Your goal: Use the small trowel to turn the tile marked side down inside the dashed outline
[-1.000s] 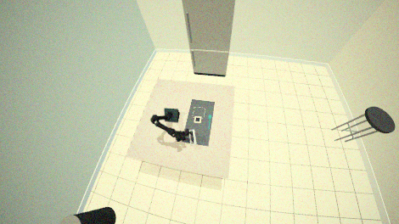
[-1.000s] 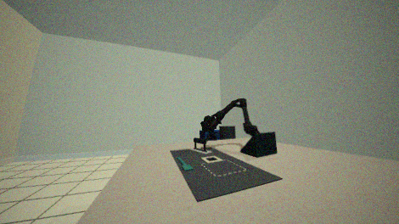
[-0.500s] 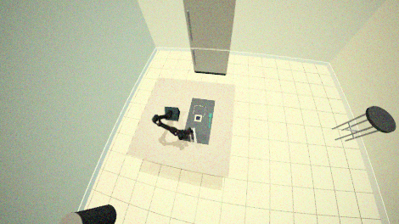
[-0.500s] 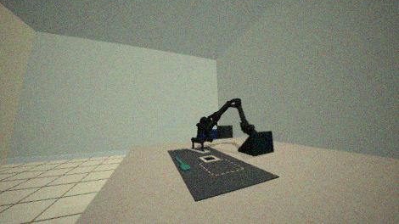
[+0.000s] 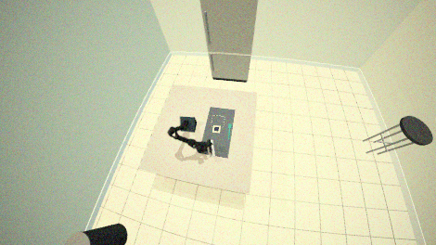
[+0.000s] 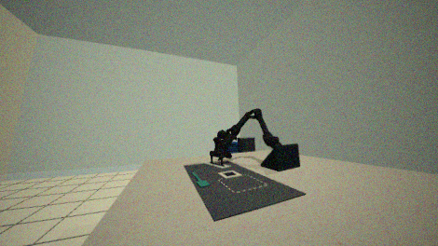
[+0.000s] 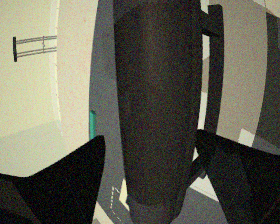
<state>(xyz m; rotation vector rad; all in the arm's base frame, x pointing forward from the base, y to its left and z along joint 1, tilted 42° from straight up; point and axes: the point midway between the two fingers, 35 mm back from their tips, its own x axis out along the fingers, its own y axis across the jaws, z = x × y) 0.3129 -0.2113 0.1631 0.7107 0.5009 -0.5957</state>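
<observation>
The dark mat is 21 cm to the left of my gripper tip, 8 cm below it and 6 cm ahead of it. The rest, counted from my gripper tip: white-framed tile: 22 cm to the left, 5 cm below, 4 cm ahead; teal trowel: 22 cm to the left, 20 cm ahead, 5 cm below.
</observation>
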